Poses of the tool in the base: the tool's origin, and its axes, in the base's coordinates. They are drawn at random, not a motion.
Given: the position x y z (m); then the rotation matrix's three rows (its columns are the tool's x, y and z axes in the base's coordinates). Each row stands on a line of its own.
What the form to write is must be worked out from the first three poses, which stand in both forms.
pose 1, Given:
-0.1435 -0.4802 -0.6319
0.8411 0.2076 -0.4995
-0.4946 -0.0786 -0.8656
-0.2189 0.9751 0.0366
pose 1, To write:
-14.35 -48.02 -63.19
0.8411 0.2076 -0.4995
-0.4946 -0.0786 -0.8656
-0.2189 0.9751 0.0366

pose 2, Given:
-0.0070 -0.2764 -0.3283
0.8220 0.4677 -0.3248
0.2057 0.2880 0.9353
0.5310 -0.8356 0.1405
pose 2, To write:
-0.70 -27.64 -32.83
0.8220 0.4677 -0.3248
0.2057 0.2880 0.9353
0.5310 -0.8356 0.1405

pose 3, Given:
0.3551 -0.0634 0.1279
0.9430 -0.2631 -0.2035
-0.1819 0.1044 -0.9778
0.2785 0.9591 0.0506
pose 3, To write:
35.51 -6.34 12.79
0.9430 -0.2631 -0.2035
-0.1819 0.1044 -0.9778
0.2785 0.9591 0.0506

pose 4, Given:
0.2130 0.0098 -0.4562
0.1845 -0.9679 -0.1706
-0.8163 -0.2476 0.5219
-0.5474 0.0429 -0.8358
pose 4, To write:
21.30 0.98 -45.62
0.1845 -0.9679 -0.1706
-0.8163 -0.2476 0.5219
-0.5474 0.0429 -0.8358

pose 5, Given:
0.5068 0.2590 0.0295
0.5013 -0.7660 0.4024
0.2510 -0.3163 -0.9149
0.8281 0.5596 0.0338
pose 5, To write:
50.68 25.90 2.95
0.5013 -0.7660 0.4024
0.2510 -0.3163 -0.9149
0.8281 0.5596 0.0338

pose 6, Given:
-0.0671 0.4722 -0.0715
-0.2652 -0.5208 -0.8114
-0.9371 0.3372 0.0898
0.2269 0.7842 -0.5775
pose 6, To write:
-6.71 47.22 -7.15
-0.2652 -0.5208 -0.8114
-0.9371 0.3372 0.0898
0.2269 0.7842 -0.5775

